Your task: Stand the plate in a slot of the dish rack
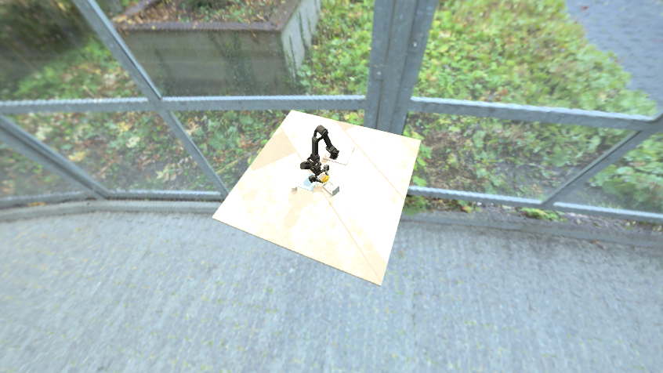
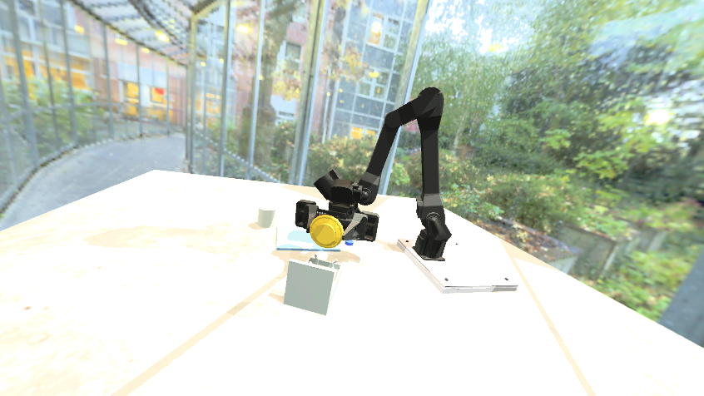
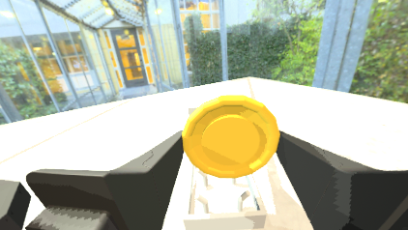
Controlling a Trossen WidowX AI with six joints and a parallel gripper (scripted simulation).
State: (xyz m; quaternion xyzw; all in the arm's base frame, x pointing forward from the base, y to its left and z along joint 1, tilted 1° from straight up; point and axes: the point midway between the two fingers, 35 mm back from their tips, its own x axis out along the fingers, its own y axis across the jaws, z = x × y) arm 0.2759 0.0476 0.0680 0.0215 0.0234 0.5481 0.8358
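Right now my gripper tip is 1 cm short of the dish rack, 4 cm to the right of it and 7 cm above it. The rest, counted from my gripper tip: blue spoon: 10 cm behind, 17 cm to the right, 9 cm below; then yellow plate: 1 cm to the right; then pale blue mat: 2 cm ahead, 16 cm to the right, 9 cm below.
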